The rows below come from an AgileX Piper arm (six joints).
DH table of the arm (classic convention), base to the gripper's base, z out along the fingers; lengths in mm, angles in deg. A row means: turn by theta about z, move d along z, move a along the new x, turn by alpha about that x. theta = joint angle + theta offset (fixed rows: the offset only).
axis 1: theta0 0, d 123, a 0, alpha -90
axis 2: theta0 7.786, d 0, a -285, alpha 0
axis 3: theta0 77.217, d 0, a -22, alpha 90
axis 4: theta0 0, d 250.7, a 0, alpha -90
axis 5: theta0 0, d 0, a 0, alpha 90
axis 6: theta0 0, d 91, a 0, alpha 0
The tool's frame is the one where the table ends.
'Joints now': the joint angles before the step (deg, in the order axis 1, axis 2, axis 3, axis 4, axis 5, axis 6). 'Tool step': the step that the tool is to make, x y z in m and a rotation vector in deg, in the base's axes. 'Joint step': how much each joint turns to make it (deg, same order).
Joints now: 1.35 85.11 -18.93 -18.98 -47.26 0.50
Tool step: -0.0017 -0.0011 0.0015 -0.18 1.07 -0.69
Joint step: 0.01 -1.16 -0.01 0.27 2.28 0.38
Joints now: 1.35 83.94 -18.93 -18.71 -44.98 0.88
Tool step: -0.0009 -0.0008 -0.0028 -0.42 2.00 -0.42
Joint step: 0.01 -0.11 -0.01 0.00 2.18 0.25
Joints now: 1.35 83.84 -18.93 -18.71 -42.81 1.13
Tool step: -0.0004 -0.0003 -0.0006 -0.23 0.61 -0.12
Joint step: 0.00 -0.13 -0.01 -0.02 0.80 0.02
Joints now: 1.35 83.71 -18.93 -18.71 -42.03 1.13
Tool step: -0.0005 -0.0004 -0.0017 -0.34 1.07 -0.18
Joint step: 0.02 0.01 0.00 0.02 1.13 -0.01
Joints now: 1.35 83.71 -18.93 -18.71 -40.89 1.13
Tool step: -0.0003 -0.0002 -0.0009 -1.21 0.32 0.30
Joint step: 0.01 0.00 0.00 0.00 0.62 -1.13
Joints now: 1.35 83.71 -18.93 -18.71 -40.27 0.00
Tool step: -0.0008 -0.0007 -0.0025 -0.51 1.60 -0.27
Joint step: -0.01 0.01 0.00 -0.01 1.69 0.00
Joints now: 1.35 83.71 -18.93 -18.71 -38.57 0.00
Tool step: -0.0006 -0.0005 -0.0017 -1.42 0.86 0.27
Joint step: 0.00 0.00 -0.01 -0.01 1.20 -1.18
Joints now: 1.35 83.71 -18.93 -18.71 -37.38 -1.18
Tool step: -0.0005 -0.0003 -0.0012 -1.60 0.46 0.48
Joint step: 0.02 -0.01 0.01 0.03 0.83 -1.53
